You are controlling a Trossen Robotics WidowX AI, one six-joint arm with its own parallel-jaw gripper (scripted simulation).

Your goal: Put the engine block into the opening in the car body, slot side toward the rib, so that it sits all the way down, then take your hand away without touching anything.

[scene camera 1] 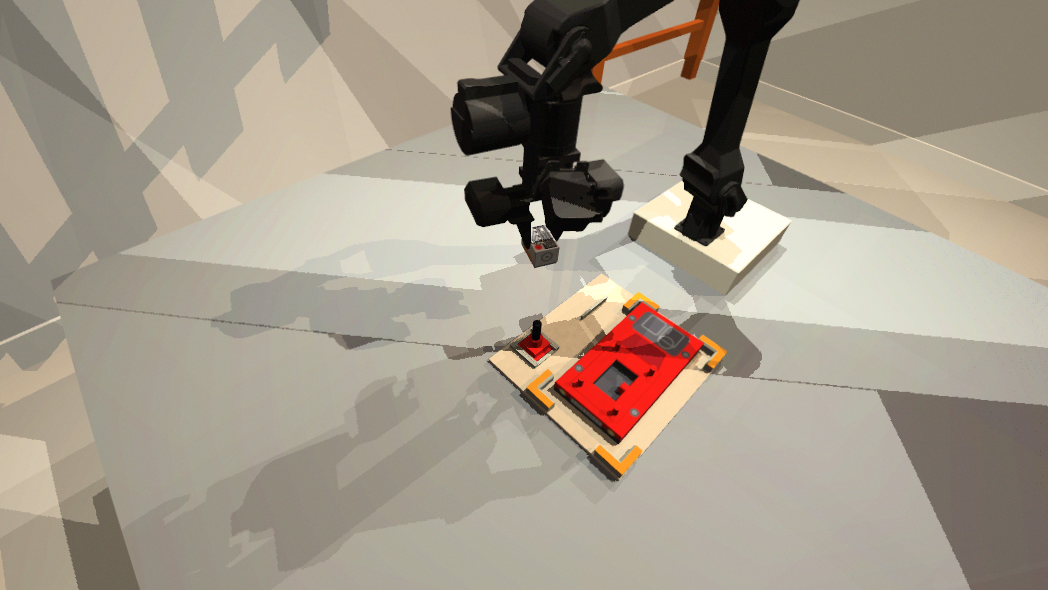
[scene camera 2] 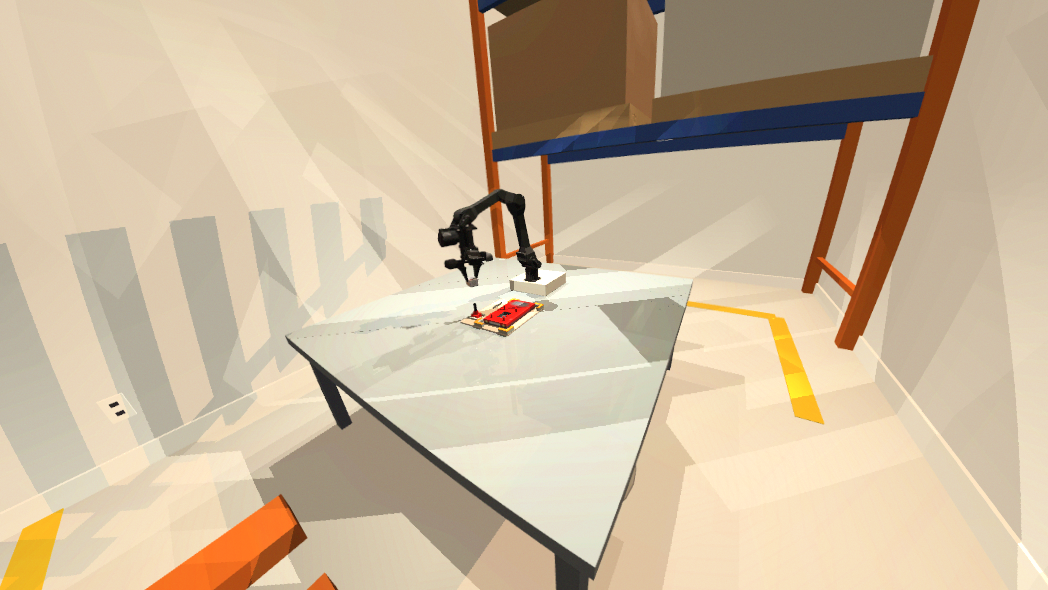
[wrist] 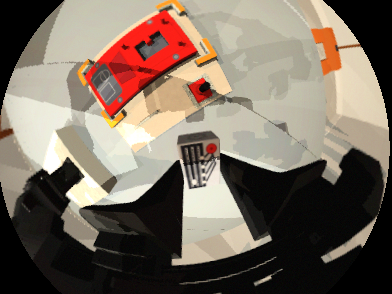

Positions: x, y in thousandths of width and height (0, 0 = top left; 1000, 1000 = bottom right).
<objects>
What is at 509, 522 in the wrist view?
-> An engine block.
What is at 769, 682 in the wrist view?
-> My gripper.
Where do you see a red car body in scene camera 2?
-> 484, 535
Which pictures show my gripper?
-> Scene camera 1, scene camera 2 and the wrist view: all of them.
</objects>
